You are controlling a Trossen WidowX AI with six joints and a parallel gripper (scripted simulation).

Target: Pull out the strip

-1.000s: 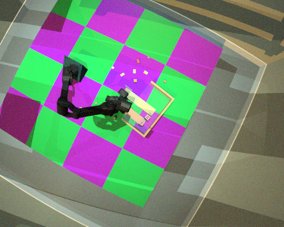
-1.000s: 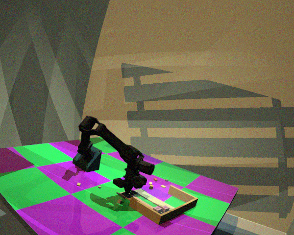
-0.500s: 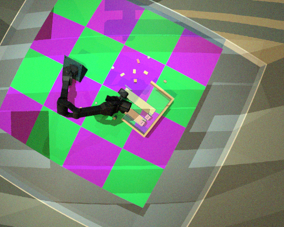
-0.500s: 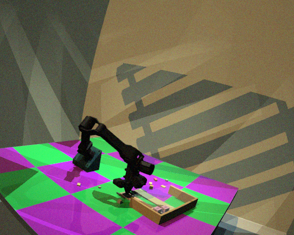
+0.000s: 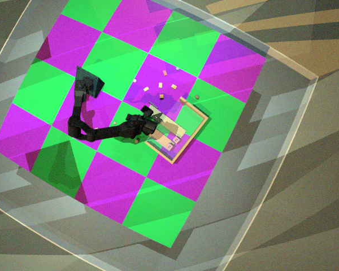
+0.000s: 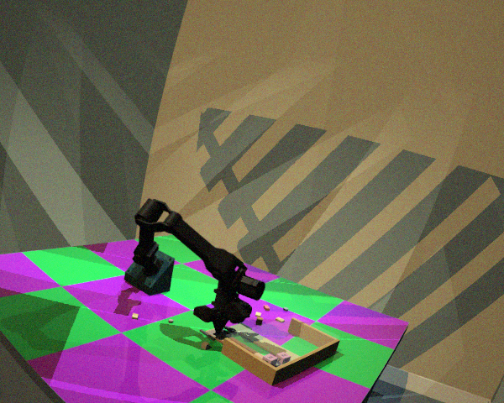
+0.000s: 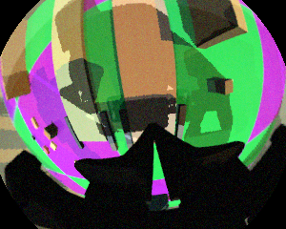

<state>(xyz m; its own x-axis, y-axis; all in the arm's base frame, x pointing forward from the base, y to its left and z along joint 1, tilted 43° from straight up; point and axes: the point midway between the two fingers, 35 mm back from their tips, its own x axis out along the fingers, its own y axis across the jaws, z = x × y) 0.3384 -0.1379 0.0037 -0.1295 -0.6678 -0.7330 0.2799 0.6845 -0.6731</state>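
Now: the peach strip 90 mm ahead of my gripper tip and 30 mm to the right of it. Also, from my gripper tip: pale cube 100 mm to the right, 20 mm ahead.
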